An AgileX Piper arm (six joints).
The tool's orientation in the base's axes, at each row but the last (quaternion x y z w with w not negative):
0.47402, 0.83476, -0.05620, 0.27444
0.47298, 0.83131, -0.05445, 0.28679
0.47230, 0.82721, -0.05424, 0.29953
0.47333, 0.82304, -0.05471, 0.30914
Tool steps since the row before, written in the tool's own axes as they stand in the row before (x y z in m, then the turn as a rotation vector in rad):
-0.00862, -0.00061, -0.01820, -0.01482, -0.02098, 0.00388
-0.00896, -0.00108, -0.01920, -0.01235, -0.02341, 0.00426
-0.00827, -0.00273, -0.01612, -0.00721, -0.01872, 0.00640
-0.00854, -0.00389, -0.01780, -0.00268, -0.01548, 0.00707
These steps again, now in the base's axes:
-0.00442, -0.00044, 0.01965, -0.00975, -0.02406, 0.00082
-0.00557, -0.00041, 0.02047, -0.01254, -0.02366, -0.00124
-0.00629, -0.00168, 0.01713, -0.00969, -0.01804, -0.00489
-0.00822, -0.00168, 0.01829, -0.00839, -0.01315, -0.00731

